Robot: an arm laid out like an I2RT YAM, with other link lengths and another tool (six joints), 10 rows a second.
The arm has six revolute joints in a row. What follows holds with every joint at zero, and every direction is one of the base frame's.
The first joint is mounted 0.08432 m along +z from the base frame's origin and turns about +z.
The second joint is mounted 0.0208 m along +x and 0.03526 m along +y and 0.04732 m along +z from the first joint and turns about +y.
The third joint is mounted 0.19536 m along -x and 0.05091 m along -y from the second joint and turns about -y.
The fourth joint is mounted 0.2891 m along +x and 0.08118 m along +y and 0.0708 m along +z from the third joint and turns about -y.
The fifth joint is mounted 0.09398 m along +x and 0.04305 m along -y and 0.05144 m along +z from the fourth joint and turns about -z.
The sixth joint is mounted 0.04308 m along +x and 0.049 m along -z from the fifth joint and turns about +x.
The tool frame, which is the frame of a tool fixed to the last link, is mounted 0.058 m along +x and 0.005 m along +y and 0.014 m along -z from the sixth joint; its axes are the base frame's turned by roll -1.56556, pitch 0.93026 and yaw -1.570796 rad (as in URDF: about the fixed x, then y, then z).
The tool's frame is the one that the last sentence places.
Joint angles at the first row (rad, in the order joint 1, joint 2, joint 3, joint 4, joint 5, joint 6):
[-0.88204 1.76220 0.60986 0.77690 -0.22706 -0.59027]
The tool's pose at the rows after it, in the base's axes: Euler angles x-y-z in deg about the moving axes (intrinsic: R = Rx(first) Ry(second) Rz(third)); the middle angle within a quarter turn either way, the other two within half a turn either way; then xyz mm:
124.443 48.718 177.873 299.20 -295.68 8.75
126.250 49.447 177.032 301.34 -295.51 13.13
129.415 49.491 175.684 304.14 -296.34 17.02
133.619 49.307 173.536 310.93 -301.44 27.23
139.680 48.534 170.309 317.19 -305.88 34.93
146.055 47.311 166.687 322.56 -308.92 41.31
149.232 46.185 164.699 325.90 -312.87 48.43
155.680 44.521 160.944 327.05 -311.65 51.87
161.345 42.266 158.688 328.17 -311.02 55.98
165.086 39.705 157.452 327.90 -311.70 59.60
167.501 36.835 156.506 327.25 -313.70 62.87
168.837 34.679 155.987 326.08 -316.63 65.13
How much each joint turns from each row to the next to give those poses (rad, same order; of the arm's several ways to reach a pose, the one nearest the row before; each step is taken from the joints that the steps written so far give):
[0.00077 -0.01408 0.01944 -0.05704 -0.01053 0.00076]
[-0.00078 -0.02171 0.00966 -0.04619 -0.02034 0.00515]
[0.00000 -0.01966 0.02454 -0.07789 -0.01525 0.00960]
[0.00044 -0.01691 0.06320 -0.12620 -0.01768 0.00560]
[-0.00043 0.00148 0.08235 -0.15146 -0.02220 0.00226]
[0.00049 0.01524 0.08957 -0.15272 -0.02135 -0.00525]
[-0.00086 0.01371 0.06787 -0.09931 -0.00607 -0.00971]
[-0.00115 0.02062 0.07792 -0.14360 -0.02492 -0.01596]
[-0.00033 0.03219 0.08896 -0.14329 -0.01523 -0.00312]
[-0.00102 0.03308 0.07963 -0.11845 0.00107 -0.00603]
[-0.00020 0.03616 0.07745 -0.10345 0.01576 -0.01296]
[-0.00268 0.03040 0.05913 -0.07121 0.01442 -0.01225]

